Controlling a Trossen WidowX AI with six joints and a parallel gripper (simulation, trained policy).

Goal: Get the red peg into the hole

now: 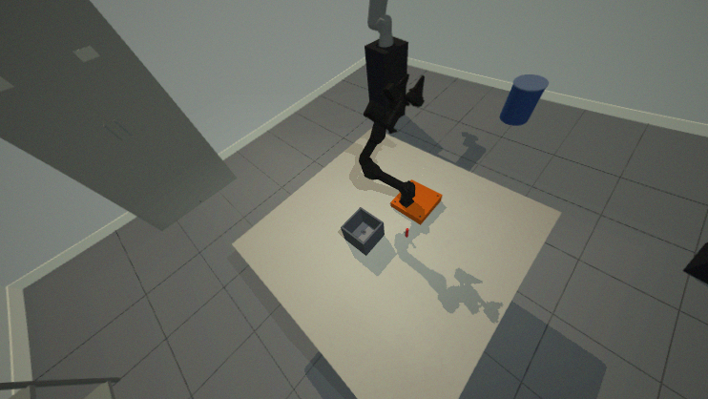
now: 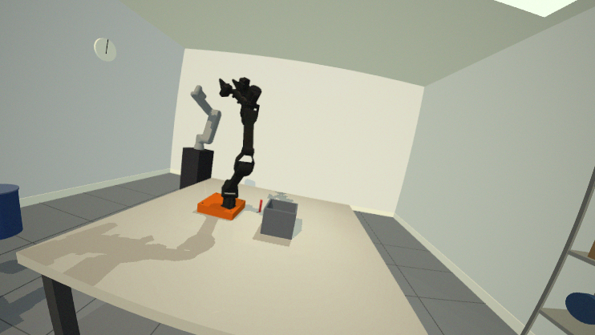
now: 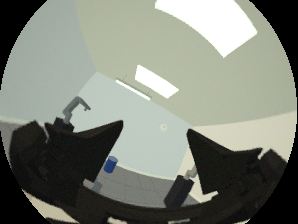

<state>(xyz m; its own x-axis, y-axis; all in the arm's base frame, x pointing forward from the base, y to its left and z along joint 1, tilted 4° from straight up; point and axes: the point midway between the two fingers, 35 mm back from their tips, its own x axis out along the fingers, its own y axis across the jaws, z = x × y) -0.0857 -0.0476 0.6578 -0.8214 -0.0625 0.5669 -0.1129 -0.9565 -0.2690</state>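
My gripper tip is 21 cm short of the red peg, 22 cm to the right of it and 69 cm above it. From my gripper tip the other things lie so: plate (39 cm ahead, 7 cm to the left, 68 cm below).
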